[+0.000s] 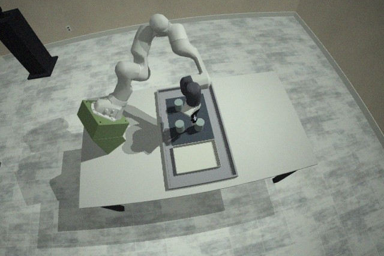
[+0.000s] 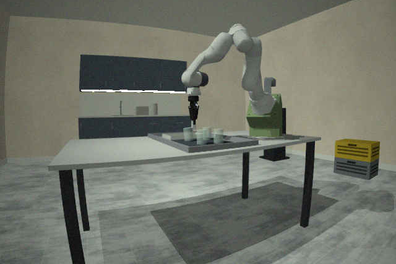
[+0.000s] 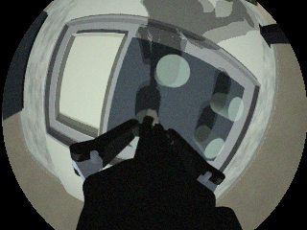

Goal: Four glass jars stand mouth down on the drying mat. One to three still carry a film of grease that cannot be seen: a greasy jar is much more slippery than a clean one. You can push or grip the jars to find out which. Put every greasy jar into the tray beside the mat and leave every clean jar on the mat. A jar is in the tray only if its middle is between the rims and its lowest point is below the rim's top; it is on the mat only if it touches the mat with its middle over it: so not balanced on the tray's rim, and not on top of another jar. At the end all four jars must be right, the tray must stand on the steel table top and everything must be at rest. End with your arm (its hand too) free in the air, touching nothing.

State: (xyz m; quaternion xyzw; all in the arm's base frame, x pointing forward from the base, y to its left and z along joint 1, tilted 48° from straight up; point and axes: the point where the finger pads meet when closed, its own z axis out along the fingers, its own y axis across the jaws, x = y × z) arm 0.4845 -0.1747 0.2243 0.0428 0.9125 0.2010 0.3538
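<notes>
Right now my hand is 110 mm above the grey steel surround, 10 mm to the left of it and 10 mm past it. The rest, counted from my hand: white tray 220 mm to the right, 100 mm below; then dark drying mat 110 mm below, 100 mm to the left, 30 mm behind.
</notes>
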